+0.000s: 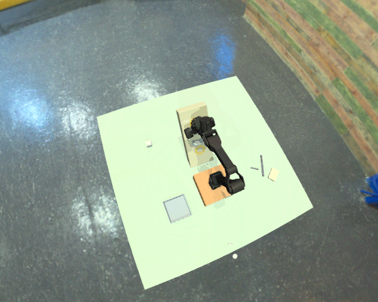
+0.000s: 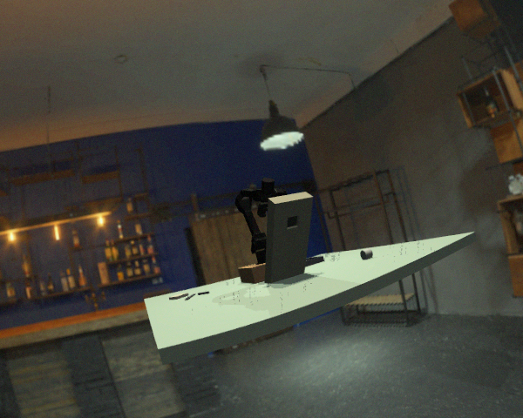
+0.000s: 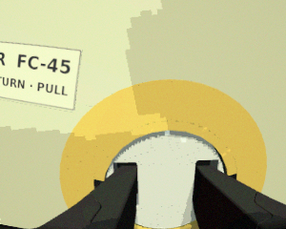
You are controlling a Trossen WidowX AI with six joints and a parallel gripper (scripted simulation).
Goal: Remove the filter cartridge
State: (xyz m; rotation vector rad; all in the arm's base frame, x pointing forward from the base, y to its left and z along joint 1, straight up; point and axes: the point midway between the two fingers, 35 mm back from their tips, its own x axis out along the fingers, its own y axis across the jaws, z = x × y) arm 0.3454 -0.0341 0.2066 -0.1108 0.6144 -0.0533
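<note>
Right now the round filter cartridge is 1 cm ahead of my gripper tip and 1 cm below it. Also, from my gripper tip: small tan plate 52 cm behind, 42 cm to the right, 26 cm below; then small white cylinder 11 cm ahead, 30 cm to the left, 25 cm below; then grey tray 40 cm behind, 32 cm to the left, 26 cm below.
</note>
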